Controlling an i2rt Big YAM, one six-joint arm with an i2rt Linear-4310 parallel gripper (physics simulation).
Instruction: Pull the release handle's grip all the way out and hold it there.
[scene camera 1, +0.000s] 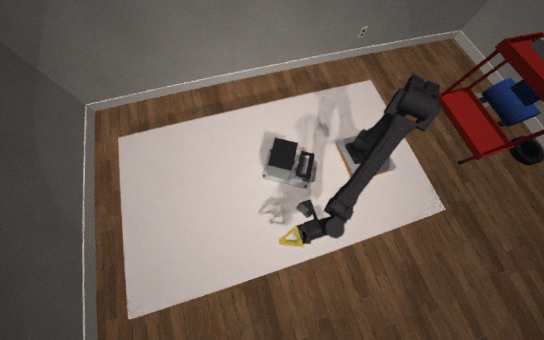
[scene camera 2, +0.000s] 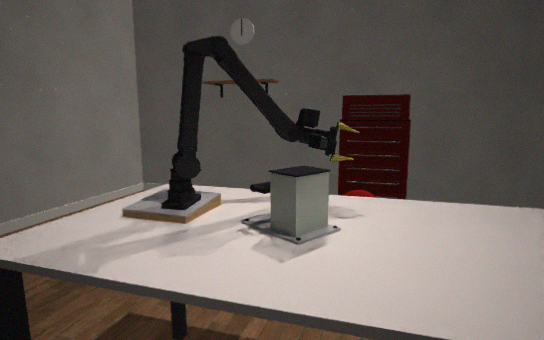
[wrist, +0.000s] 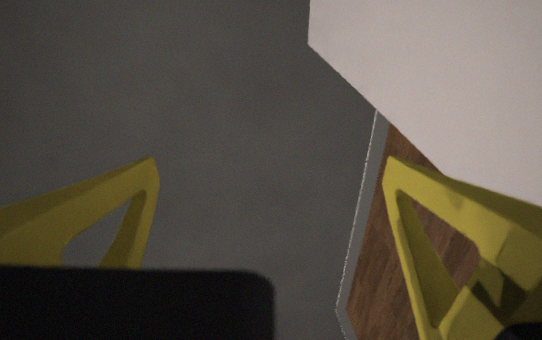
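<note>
The release handle's grip (scene camera 1: 311, 166) (scene camera 2: 260, 187) is a black rectangular loop. It stands out from the side of a grey-green box (scene camera 1: 279, 172) (scene camera 2: 300, 205) with a black top, the side nearer the arm's base. In the second scene view the box hides part of the grip. The wrist view shows neither box nor grip. My gripper (scene camera 1: 281, 241) (scene camera 2: 356, 145) (wrist: 270, 169) is open, with its yellow fingers wide apart and nothing between them. It is apart from the grip, above the table, higher than the box's top and off towards the table's long edge in the first scene view.
The box's grey base plate (scene camera 2: 327, 230) lies on the white table (scene camera 1: 190, 210) (scene camera 2: 425, 260) (wrist: 450, 75). The arm's base stands on a wood-edged board (scene camera 1: 388, 165) (scene camera 2: 202, 210). A red cart (scene camera 1: 470, 122) and a red tool cabinet (scene camera 2: 375, 137) stand beyond the table.
</note>
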